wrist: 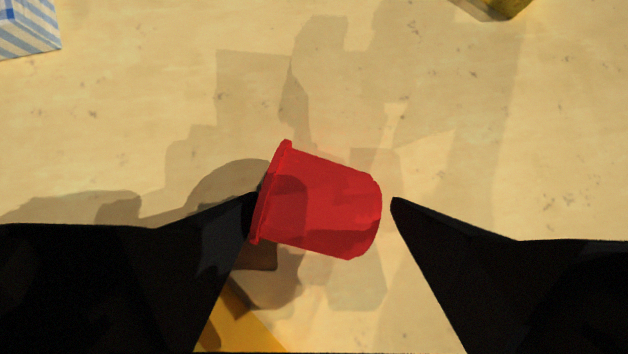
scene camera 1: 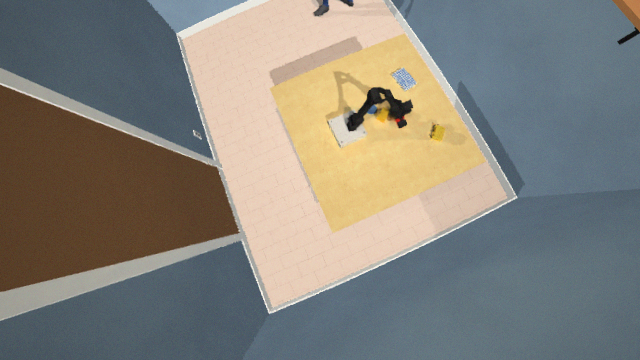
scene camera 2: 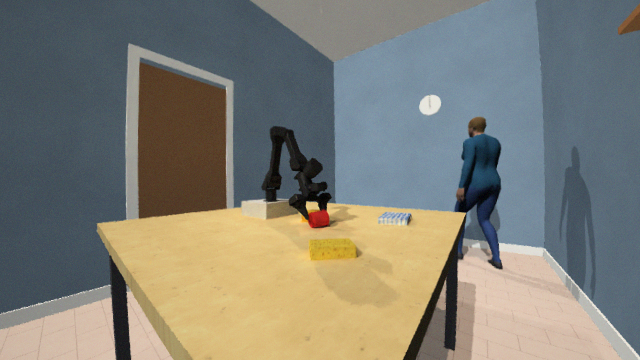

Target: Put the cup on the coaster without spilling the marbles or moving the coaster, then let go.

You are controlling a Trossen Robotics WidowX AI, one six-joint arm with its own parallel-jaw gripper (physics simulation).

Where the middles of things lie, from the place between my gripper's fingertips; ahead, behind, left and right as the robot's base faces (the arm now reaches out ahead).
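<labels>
The yellow-orange block [wrist: 230, 318] is 11 cm behind my hand, and it is also 7 cm to the left of my hand and 1 cm below it. As for the red cup [wrist: 305, 201], my hand is 1 cm to the right of it.
</labels>
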